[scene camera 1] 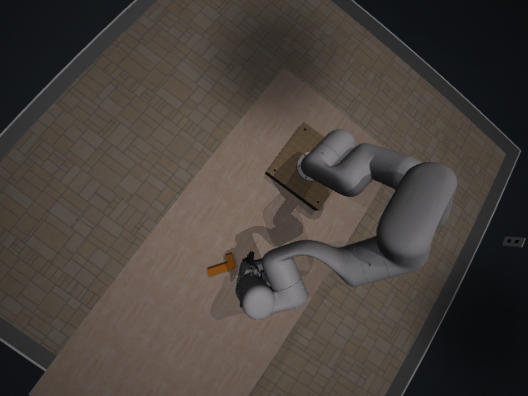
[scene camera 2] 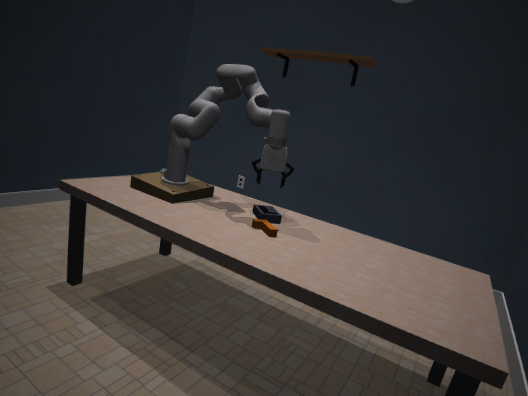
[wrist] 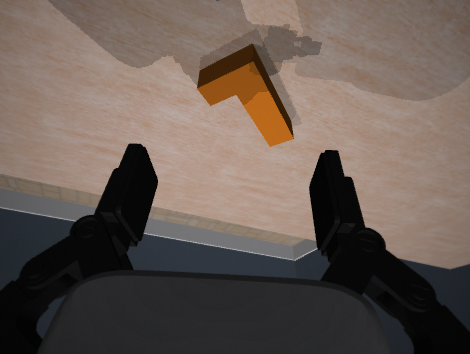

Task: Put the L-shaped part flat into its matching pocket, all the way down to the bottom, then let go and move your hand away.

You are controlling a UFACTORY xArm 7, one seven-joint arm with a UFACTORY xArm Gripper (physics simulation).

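Frame: origin at the arm's base, x right, y ahead, z up, level; centimetres.
Seen in the pictures: gripper, fingertip midpoint: (scene camera 2: 269,185) (wrist: 232,165); arm's base at its link origin: (scene camera 2: 175,181).
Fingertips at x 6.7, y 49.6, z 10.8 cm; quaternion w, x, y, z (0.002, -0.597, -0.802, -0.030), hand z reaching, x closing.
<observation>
Offsets run from my fingertips to a thing's top centre. Level surfaces: height alone.
The orange L-shaped part {dy +3.8, dx +7.8, dz -13.4 cm} (scene camera 1: 219,269) (scene camera 2: 269,228) (wrist: 270,117) lies flat on the table, outside the pocket. The dark block with the pocket {dy -2.8, dx -10.5, dz -12.7 cm} (scene camera 2: 274,218) stands close behind the part in the scene camera 2 view; the arm hides most of it in the scene camera 1 view, and it does not show clearly in the wrist view. My gripper (scene camera 2: 270,183) (wrist: 232,165) is open and empty, with its fingers wide apart. It hangs well above the table, over the area of the block and the part. In the wrist view the part shows beyond the fingertips.
The wooden table {dz -16.3 cm} (scene camera 1: 165,260) (scene camera 2: 350,265) (wrist: 65,125) carries the arm's base board (scene camera 1: 287,182) (scene camera 2: 150,187), away from the part. A wall shelf (scene camera 2: 320,56) hangs high behind the arm. The table's far edge and the wall show low in the wrist view.
</observation>
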